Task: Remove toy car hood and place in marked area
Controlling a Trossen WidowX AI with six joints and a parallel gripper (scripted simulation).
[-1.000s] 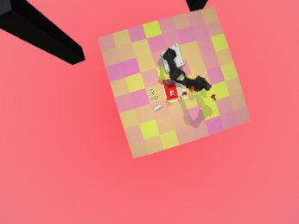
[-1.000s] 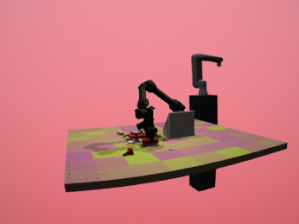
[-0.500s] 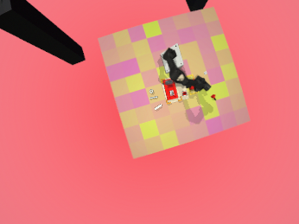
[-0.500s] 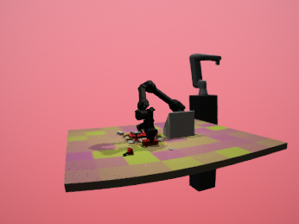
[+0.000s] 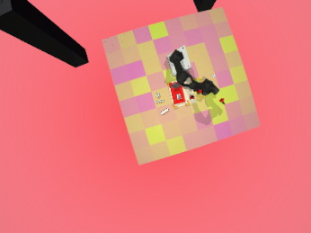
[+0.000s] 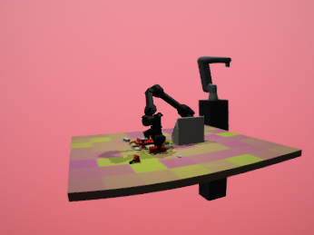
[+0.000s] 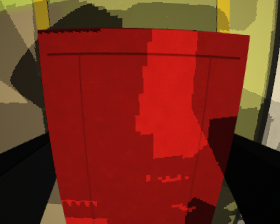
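My gripper tip is now 10 mm below the red hood.
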